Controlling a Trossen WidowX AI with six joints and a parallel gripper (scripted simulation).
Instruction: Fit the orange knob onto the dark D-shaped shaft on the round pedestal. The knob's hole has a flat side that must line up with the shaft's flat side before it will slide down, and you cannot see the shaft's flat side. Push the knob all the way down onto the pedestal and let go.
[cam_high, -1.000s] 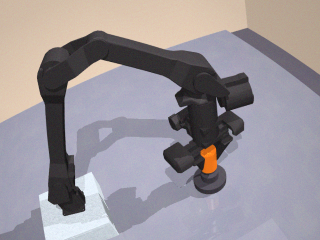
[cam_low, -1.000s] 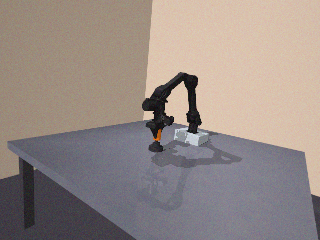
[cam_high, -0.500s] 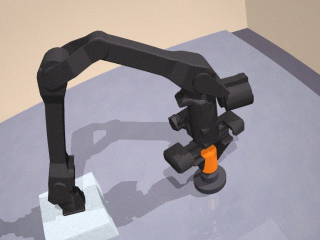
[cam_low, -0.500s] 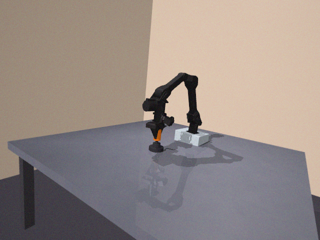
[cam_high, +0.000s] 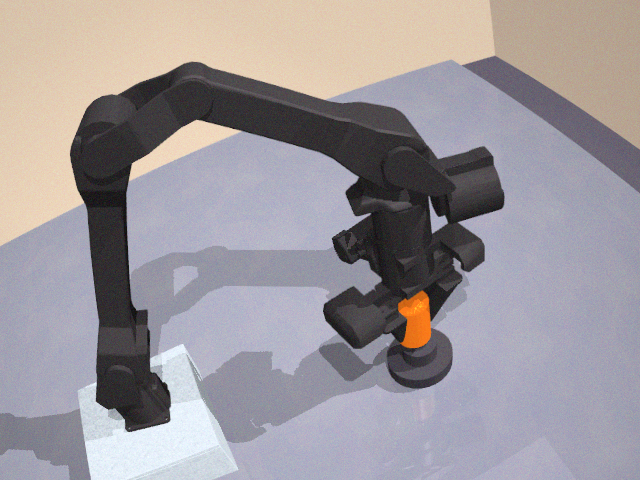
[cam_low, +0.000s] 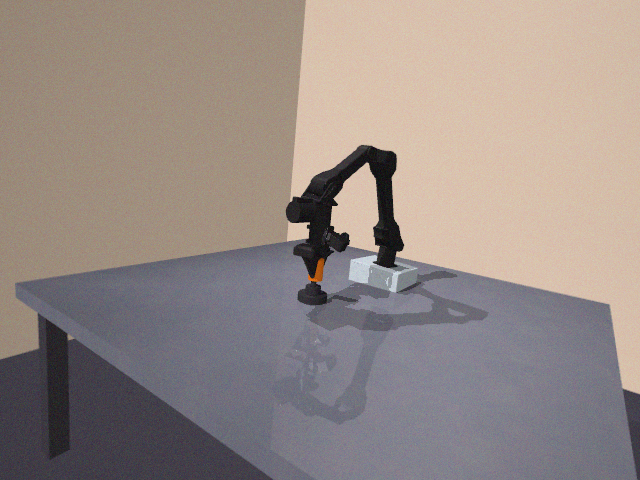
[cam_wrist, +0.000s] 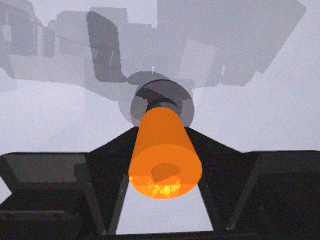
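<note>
Right now the orange knob is 2 cm above my gripper tip. From my gripper tip the other things lie so: round dark pedestal: 1 cm ahead, 4 cm below.
</note>
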